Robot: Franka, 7 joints.
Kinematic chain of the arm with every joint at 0, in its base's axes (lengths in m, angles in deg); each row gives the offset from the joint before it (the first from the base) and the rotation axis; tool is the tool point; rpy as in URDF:
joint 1: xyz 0 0 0.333 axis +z
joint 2: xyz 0 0 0 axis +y
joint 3: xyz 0 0 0.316 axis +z
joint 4: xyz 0.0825 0 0 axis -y
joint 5: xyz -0.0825 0 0.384 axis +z
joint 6: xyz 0 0 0 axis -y
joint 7: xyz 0.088 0 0 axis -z
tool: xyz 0 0 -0.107 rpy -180 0 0
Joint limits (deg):
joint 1: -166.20..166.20
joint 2: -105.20..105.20
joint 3: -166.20..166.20
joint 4: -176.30..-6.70
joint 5: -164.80..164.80
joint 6: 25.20..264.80
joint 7: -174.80..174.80
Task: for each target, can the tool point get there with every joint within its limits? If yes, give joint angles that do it. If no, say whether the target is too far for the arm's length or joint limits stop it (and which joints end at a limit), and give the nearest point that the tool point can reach.
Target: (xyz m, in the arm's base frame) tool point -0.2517 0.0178 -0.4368
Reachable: no: joint limits stop it (at a limit: joint 1, joint 2) | nearest point -0.2549 0.0235 -0.3587 | short by 0.078 m
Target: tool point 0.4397 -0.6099 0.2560
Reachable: yes | joints -96.09 72.82 57.86 -74.46 -106.70 169.75 -87.63
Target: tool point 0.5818 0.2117 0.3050
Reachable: yes | joints 141.27 -81.73 -109.50 -112.54 -51.59 220.56 3.79
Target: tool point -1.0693 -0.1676 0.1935
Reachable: no: too far | nearest point -0.8406 -0.1318 0.2233 | short by 0.233 m
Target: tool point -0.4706 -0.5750 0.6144
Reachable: yes | joints -128.70 46.43 21.37 -38.63 80.59 201.58 20.30
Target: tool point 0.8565 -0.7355 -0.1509
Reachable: no: too far | nearest point 0.5982 -0.5137 -0.0050 | short by 0.370 m
